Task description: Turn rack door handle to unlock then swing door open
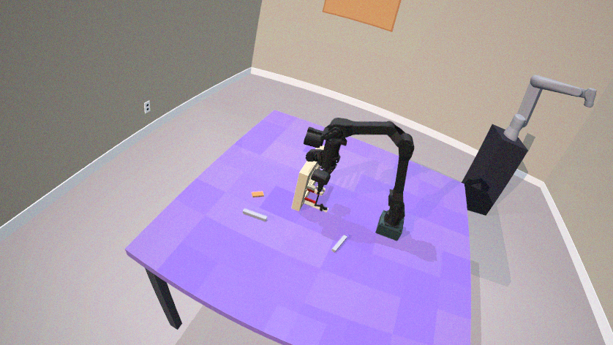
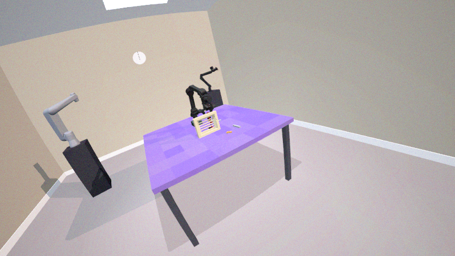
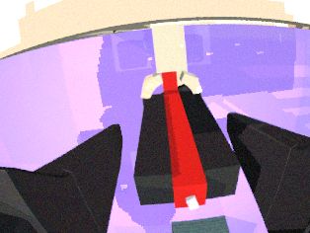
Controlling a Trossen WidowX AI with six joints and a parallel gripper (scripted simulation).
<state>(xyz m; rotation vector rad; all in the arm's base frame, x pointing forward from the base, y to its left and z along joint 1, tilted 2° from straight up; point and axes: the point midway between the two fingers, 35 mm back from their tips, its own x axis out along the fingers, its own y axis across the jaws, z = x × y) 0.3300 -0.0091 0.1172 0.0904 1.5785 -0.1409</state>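
The handle is 1 cm behind my gripper tip and 3 cm below it. The rest, counted from my gripper tip: grey bar (22 cm ahead, 14 cm to the left, 13 cm below); small orange block (24 cm ahead, 2 cm to the left, 13 cm below).
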